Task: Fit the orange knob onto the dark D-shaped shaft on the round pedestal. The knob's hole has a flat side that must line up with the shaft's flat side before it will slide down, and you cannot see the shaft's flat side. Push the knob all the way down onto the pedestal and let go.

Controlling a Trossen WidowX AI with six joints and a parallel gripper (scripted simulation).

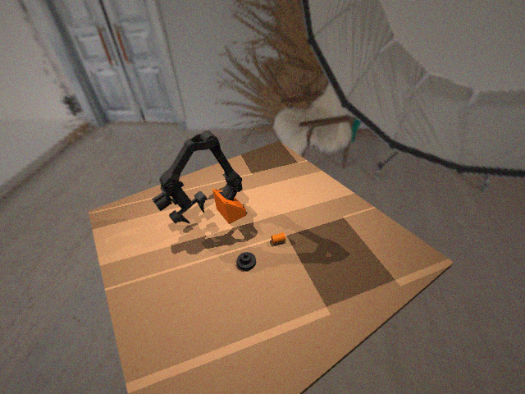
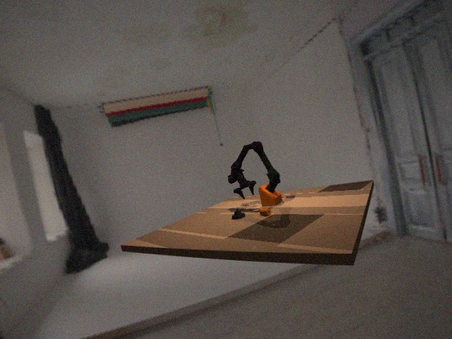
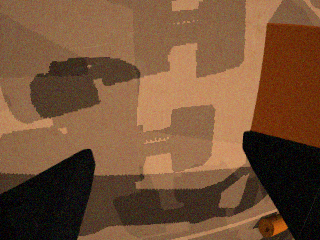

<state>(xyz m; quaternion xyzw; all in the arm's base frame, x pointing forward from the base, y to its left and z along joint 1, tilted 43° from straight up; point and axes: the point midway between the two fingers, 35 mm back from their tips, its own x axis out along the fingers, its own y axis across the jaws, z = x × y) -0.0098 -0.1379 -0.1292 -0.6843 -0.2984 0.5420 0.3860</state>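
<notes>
Right now the orange knob is 340 mm ahead of my gripper tip, 230 mm to the left of it and 50 mm below it. Round my gripper tip: pedestal 330 mm ahead, 50 mm to the left, 40 mm below.
</notes>
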